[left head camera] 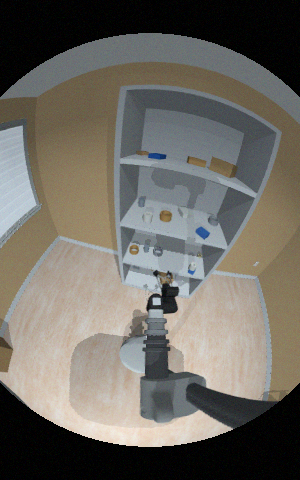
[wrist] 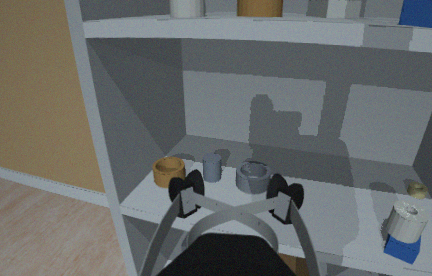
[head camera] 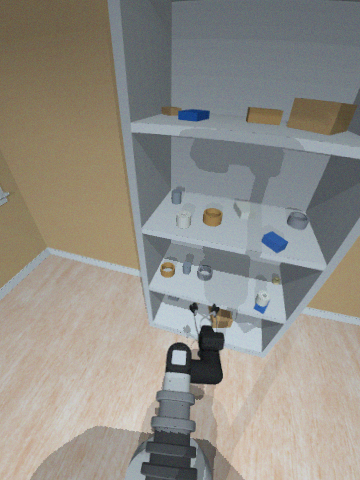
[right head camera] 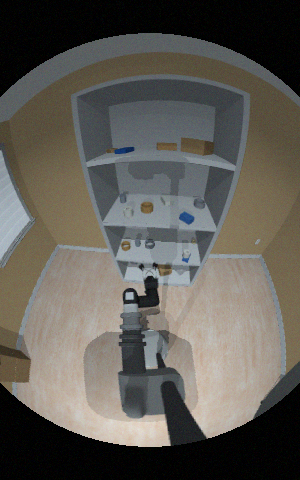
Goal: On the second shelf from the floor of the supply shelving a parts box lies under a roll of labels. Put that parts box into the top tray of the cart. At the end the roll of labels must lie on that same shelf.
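Where they show: gripper, fingertip midpoint: (left head camera: 161,271) (wrist: 235,187) (head camera: 204,305) (right head camera: 147,263); robot's base, origin of the base link: (left head camera: 140,352) (right head camera: 147,346).
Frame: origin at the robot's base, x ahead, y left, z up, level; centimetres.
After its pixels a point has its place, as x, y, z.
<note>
The blue parts box (head camera: 260,308) {74.4, -44.0, 53.9} (left head camera: 191,272) {73.8, -44.8, 53.1} (right head camera: 185,260) {73.9, -44.4, 52.6} (wrist: 403,249) {74.4, -43.9, 53.5} lies near the front right of the second shelf from the floor (head camera: 235,297) {83.2, -31.3, 50.5} (wrist: 320,220) {85.4, -29.1, 50.5}. The white roll of labels (head camera: 263,298) {76.6, -44.1, 60.6} (left head camera: 193,267) {75.3, -44.6, 59.6} (right head camera: 186,254) {75.7, -44.5, 59.6} (wrist: 407,222) {75.9, -43.2, 59.8} stands on top of it. My gripper (head camera: 204,308) {55.4, -8.3, 82.2} (left head camera: 163,274) {55.4, -8.3, 82.2} (right head camera: 148,267) {55.4, -8.3, 82.2} (wrist: 235,187) {55.4, -8.3, 82.2} is open and empty, in front of the shelving, to the left of the box and roll. The two fingertips stand wide apart. The cart's top tray cannot be made out in these views.
On the same shelf stand an orange ring (head camera: 167,269) {95.0, 13.1, 55.9} (wrist: 169,171) {102.7, 13.9, 50.8}, a grey cylinder (head camera: 186,268) {98.6, 0.3, 56.5} (wrist: 212,167) {98.7, -0.4, 55.9}, a grey ring (head camera: 204,272) {95.2, -10.9, 55.8} (wrist: 253,176) {103.1, -12.5, 50.9} and a small yellowish item (head camera: 276,280) {98.6, -60.9, 51.5} (wrist: 417,190) {96.3, -59.0, 53.1}. A brown box (head camera: 221,318) {88.7, -29.0, 14.9} lies on the bottom shelf. The shelving's left side panel (wrist: 95,125) {86.0, 25.1, 73.7} stands left.
</note>
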